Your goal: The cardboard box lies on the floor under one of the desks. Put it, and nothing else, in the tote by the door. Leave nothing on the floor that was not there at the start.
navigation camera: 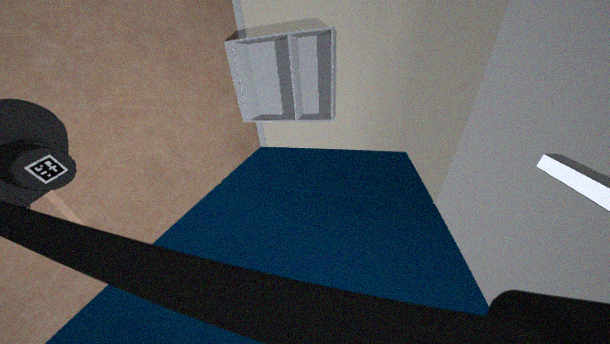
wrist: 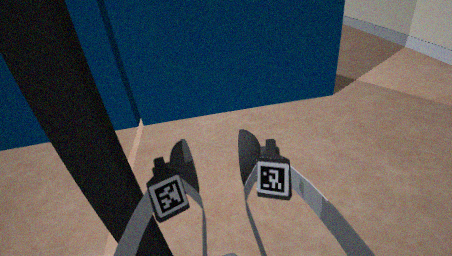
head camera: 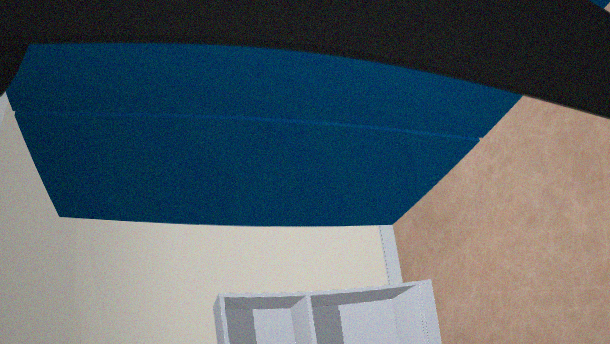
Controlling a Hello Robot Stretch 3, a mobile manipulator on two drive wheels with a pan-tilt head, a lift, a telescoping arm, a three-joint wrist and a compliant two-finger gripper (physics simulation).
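Frame: origin at the robot's base, x left, y ahead, z down, level; metres.
Seen in the pictures: gripper, fingertip midpoint: [wrist: 215, 153].
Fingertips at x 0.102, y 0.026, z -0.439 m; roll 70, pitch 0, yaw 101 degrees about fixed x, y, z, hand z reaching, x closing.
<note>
A point is followed by its place in that frame.
My gripper [wrist: 215, 153] @(y 0.026, x 0.102, z -0.439 m) is open in the wrist view, with bare floor showing between its two fingertips. It hangs above the tan floor in front of a blue panel. The cardboard box, the desks and the tote by the door do not show in the head, navigation or wrist view.
A blue panel [head camera: 225, 170] [navigation camera: 320, 215] [wrist: 225, 55] stands close by. A black bar [head camera: 300, 25] [navigation camera: 250, 295] [wrist: 65, 95] crosses in front of it. A light grey shelf unit [head camera: 308, 320] @(y -1.799, x 0.680, z -0.677 m) [navigation camera: 293, 75] @(y -1.849, x 0.372, z -0.677 m) stands against the cream wall [head camera: 150, 270] @(y -2.026, x 1.044, z -1.370 m) [navigation camera: 400, 65] @(y -2.146, x 0.400, z -1.685 m).
</note>
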